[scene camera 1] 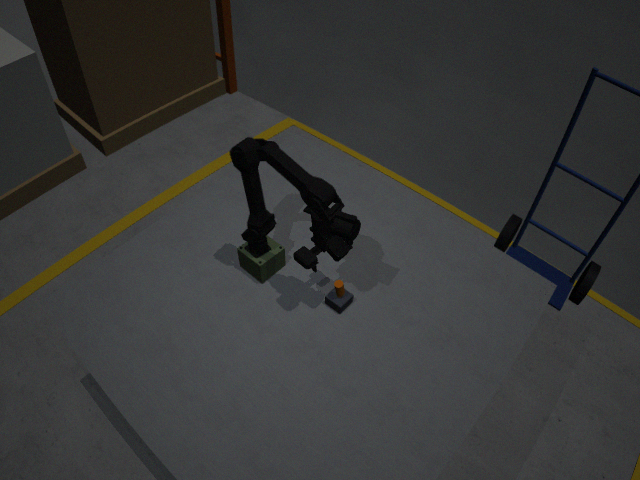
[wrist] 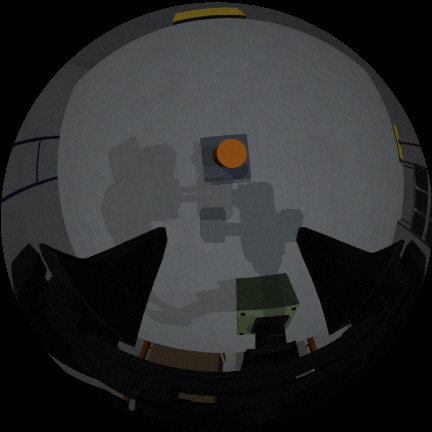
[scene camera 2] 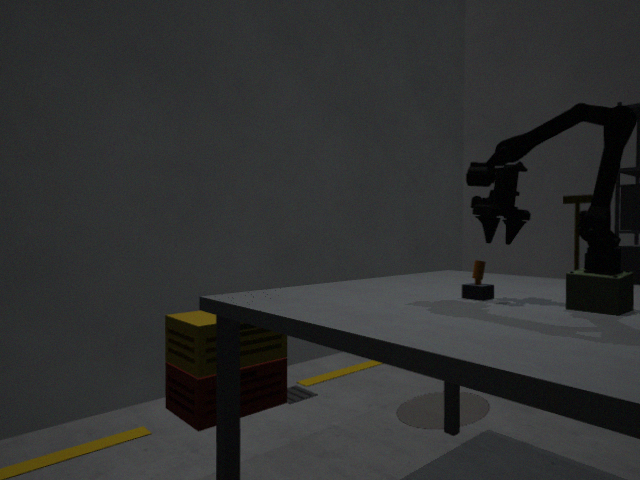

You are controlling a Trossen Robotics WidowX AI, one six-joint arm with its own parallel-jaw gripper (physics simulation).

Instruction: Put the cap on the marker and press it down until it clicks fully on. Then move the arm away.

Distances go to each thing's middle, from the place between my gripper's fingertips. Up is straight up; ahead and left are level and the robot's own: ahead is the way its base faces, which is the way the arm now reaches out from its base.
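The orange cap [wrist: 230, 152] is here, and my hand is 8 cm above the cap and 6 cm short of it. There's a dark grey block [wrist: 211, 171] as well, 6 cm ahead of my hand, 1 cm to the left of it and 14 cm below it.
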